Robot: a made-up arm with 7 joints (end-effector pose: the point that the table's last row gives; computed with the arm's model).
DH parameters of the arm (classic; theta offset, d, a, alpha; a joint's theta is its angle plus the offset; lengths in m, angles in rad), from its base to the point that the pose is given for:
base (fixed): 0 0.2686 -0.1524 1.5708
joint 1: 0 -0.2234 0.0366 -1.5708
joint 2: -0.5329 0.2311 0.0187 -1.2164
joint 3: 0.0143 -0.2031 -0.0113 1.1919
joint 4: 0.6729 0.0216 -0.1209 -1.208
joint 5: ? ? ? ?
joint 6: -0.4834 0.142 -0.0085 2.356
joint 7: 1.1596 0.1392 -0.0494 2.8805
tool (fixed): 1.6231 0.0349 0 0
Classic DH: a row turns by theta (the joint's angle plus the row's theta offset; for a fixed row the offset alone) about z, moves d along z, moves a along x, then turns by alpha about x.
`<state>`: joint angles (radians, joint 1 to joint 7).
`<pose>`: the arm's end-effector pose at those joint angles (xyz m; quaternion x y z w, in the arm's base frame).
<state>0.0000 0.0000 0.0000 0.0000 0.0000 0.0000 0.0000</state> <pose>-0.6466 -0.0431 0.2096 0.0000 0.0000 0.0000 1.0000</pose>
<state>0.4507 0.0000 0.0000 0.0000 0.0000 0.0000 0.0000</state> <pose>-0.5716 -0.0431 0.0003 0.0000 -0.2235 0.0000 0.9747</pose>
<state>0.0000 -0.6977 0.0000 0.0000 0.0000 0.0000 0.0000</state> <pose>-0.6938 0.3602 0.2096 0.0000 0.0000 -0.3418 0.9398</pose>
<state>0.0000 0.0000 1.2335 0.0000 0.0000 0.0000 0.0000</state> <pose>-0.5990 -0.2273 0.5730 0.2756 0.4672 0.2007 0.8158</pose>
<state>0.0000 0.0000 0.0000 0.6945 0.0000 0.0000 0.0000</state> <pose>-0.4848 -0.2994 0.2095 0.0081 0.0049 0.3402 0.9403</pose>
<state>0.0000 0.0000 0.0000 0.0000 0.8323 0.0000 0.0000</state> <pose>-0.6840 -0.1576 0.5047 -0.0513 0.3760 0.1394 0.9147</pose>
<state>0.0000 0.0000 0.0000 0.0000 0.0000 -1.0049 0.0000</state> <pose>-0.6634 -0.0094 0.2306 0.2354 0.3003 -0.2938 0.8764</pose>
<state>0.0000 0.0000 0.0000 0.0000 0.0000 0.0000 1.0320</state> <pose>-0.6116 -0.0768 0.2195 0.1272 -0.0067 -0.4767 0.8698</pose>
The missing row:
joint 5: -0.668 -0.0843 -0.3572 1.8836
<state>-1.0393 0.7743 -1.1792 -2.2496 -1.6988 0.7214 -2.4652</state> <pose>-0.0803 -0.0280 -0.0741 -0.5013 0.7505 -0.1918 0.3856</pose>
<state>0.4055 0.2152 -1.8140 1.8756 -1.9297 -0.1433 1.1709</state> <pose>0.0671 0.0187 0.5086 0.3381 -0.5588 0.4555 0.6050</pose>
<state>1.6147 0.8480 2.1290 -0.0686 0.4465 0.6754 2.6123</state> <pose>-0.3591 -0.2927 0.7191 -0.2230 -0.0176 -0.4982 0.8377</pose>
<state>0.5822 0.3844 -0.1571 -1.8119 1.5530 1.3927 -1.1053</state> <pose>-0.6186 0.2857 0.3483 -0.1802 -0.2831 0.5305 0.7784</pose>
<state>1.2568 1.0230 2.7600 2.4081 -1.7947 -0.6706 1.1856</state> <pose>-0.4928 -0.0524 0.6693 -0.0959 -0.9546 0.2741 0.0658</pose>
